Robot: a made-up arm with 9 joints. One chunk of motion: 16 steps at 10 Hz.
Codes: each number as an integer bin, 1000 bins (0 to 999) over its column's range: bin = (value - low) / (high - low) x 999, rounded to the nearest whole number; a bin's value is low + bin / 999 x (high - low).
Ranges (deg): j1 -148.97..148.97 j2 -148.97..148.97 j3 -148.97..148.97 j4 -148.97..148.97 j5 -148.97..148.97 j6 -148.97..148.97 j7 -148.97..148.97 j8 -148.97..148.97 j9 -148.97..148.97
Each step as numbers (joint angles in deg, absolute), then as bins.
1 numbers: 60.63 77.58 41.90 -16.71 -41.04 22.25 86.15 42.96 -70.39
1 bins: 703 760 640 443 362 574 788 644 263
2 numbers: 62.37 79.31 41.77 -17.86 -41.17 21.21 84.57 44.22 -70.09
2 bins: 709 765 640 440 361 571 783 648 264
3 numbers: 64.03 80.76 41.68 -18.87 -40.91 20.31 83.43 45.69 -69.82
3 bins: 714 770 639 436 362 568 779 653 265
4 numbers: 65.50 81.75 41.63 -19.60 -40.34 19.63 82.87 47.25 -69.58
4 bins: 719 774 639 434 364 565 777 658 266
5 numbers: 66.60 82.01 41.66 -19.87 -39.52 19.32 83.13 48.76 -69.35
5 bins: 723 774 639 433 367 564 778 663 267
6 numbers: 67.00 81.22 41.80 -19.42 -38.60 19.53 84.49 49.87 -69.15
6 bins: 724 772 640 434 370 565 783 667 268
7 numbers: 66.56 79.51 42.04 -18.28 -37.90 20.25 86.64 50.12 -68.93
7 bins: 723 766 640 438 372 567 790 668 268
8 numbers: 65.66 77.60 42.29 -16.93 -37.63 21.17 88.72 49.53 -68.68
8 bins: 720 760 641 443 373 570 797 666 269
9 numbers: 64.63 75.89 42.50 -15.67 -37.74 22.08 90.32 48.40 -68.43
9 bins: 716 754 642 447 373 574 802 662 270
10 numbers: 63.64 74.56 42.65 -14.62 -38.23 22.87 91.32 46.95 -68.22
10 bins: 713 750 643 450 371 576 806 657 271
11 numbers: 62.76 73.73 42.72 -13.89 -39.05 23.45 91.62 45.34 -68.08
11 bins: 710 747 643 453 369 578 807 652 271
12 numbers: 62.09 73.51 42.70 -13.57 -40.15 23.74 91.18 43.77 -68.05
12 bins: 708 746 643 454 365 579 805 646 271
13 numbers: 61.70 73.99 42.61 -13.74 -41.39 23.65 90.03 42.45 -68.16
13 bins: 706 748 642 453 361 579 801 642 271
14 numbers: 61.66 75.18 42.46 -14.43 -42.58 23.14 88.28 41.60 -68.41
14 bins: 706 752 642 451 357 577 796 639 270
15 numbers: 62.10 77.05 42.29 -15.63 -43.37 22.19 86.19 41.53 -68.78
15 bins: 708 758 641 447 354 574 788 639 269
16 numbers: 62.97 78.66 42.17 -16.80 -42.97 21.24 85.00 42.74 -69.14
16 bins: 711 763 641 443 355 571 785 643 268
